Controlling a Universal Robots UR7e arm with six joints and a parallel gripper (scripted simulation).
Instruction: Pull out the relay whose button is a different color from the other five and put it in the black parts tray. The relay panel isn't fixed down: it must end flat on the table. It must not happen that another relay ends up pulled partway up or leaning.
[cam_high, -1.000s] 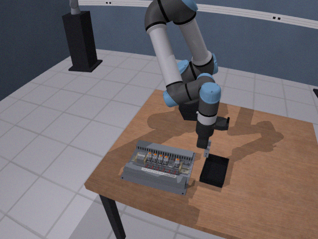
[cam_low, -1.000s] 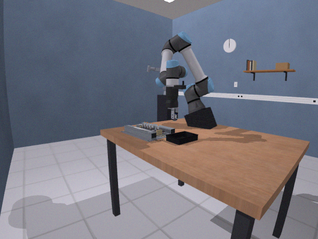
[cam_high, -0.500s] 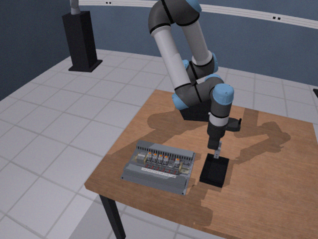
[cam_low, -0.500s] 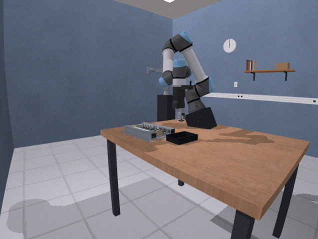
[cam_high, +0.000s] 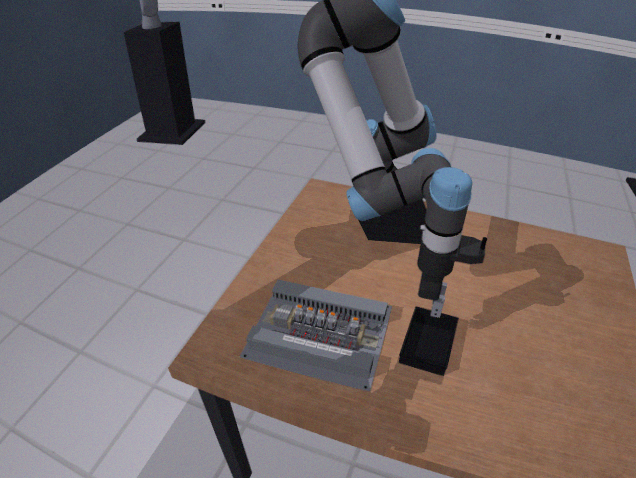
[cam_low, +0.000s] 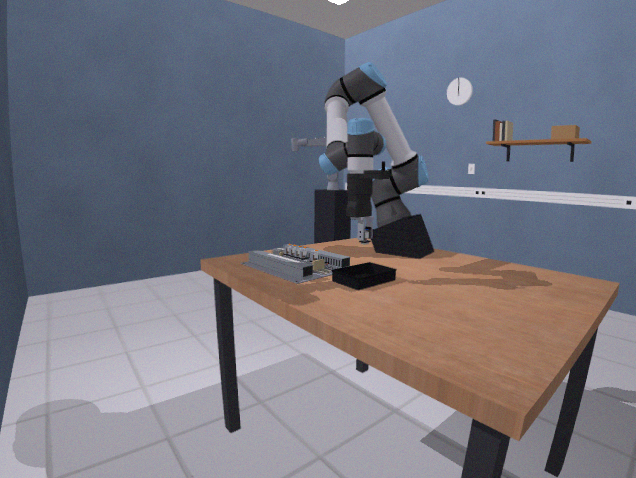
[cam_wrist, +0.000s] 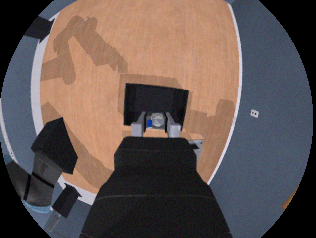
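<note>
My gripper is now 130 mm above the black parts tray. Also, from my hand: grey relay panel: 10 mm ahead, 270 mm to the right, 120 mm below.
</note>
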